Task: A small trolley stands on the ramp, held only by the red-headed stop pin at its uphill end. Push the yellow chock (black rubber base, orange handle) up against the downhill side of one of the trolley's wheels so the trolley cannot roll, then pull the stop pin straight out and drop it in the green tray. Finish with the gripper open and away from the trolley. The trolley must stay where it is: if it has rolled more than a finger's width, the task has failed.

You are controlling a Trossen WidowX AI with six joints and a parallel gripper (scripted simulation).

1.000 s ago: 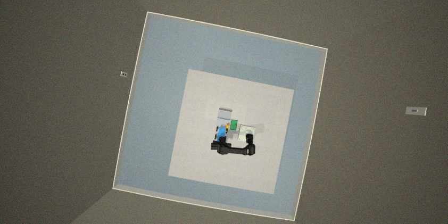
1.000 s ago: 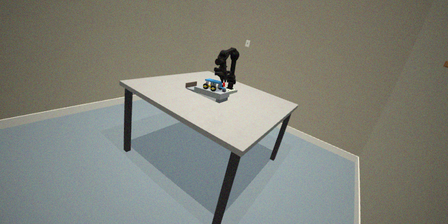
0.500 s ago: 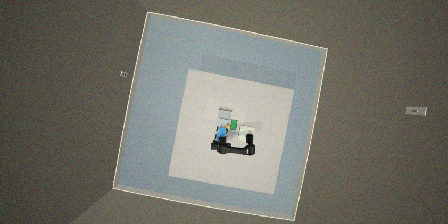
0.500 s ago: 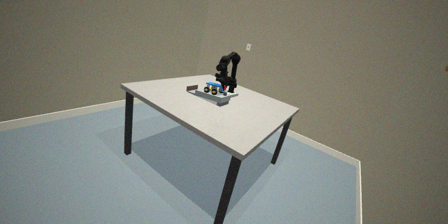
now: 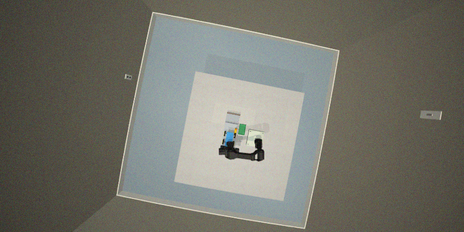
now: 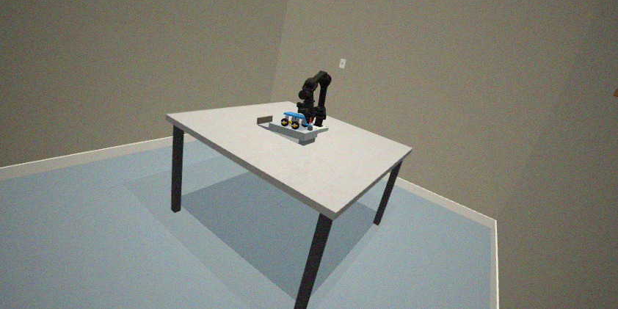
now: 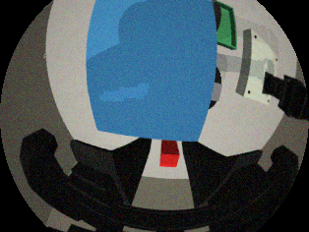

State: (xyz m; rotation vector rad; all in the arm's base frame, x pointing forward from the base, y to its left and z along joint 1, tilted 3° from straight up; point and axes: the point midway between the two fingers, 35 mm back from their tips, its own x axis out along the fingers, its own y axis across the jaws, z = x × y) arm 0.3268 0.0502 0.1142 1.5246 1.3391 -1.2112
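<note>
My gripper tip is 7 cm past the yellow chock, 18 cm to the left of it and 5 cm above it. Round my gripper tip: blue trolley: 10 cm to the right, 2 cm below; red-headed stop pin: right at my gripper tip; grey ramp: 11 cm to the right, 8 cm below.
</note>
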